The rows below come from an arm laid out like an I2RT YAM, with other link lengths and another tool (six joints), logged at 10 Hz.
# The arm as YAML. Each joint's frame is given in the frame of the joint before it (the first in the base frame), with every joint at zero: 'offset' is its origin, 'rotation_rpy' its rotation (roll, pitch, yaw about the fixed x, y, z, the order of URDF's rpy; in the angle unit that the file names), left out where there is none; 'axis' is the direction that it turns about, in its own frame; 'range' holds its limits. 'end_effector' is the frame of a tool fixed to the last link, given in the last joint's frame.
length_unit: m
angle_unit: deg
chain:
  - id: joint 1
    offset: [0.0, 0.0, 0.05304]
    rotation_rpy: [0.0, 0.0, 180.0]
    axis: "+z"
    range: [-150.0, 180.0]
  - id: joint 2
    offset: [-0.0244, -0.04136, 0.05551]
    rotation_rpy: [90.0, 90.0, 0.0]
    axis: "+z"
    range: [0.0, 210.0]
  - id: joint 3
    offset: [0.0, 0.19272, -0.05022]
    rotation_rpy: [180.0, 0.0, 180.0]
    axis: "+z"
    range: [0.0, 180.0]
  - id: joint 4
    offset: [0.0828, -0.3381, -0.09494]
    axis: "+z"
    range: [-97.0, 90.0]
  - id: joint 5
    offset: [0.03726, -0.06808, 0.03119]
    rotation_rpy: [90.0, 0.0, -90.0]
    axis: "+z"
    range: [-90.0, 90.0]
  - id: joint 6
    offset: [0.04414, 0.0, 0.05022]
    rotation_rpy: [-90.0, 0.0, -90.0]
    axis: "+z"
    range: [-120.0, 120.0]
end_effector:
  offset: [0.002, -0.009, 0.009]
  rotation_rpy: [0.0, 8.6, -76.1]
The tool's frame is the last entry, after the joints.
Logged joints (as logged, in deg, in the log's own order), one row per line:
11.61, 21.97, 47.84, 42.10, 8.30, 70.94
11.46, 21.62, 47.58, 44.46, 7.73, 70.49
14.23, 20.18, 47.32, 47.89, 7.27, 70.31
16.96, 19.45, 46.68, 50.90, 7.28, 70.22
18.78, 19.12, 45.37, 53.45, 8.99, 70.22
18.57, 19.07, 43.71, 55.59, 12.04, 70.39
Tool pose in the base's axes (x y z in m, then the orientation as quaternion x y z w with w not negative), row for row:
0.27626, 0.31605, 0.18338, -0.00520, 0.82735, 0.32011, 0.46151
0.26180, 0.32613, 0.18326, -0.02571, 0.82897, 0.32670, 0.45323
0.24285, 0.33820, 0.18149, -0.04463, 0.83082, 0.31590, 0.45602
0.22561, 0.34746, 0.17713, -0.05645, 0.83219, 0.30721, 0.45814
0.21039, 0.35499, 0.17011, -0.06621, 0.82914, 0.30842, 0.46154
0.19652, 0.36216, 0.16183, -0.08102, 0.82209, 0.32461, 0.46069
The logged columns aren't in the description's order. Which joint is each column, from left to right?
Columns, left to right: joint 5, joint 6, joint 3, joint 1, joint 4, joint 2.
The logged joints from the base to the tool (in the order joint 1, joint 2, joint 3, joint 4, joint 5, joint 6), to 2 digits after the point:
42.10, 70.94, 47.84, 8.30, 11.61, 21.97
44.46, 70.49, 47.58, 7.73, 11.46, 21.62
47.89, 70.31, 47.32, 7.27, 14.23, 20.18
50.90, 70.22, 46.68, 7.28, 16.96, 19.45
53.45, 70.22, 45.37, 8.99, 18.78, 19.12
55.59, 70.39, 43.71, 12.04, 18.57, 19.07

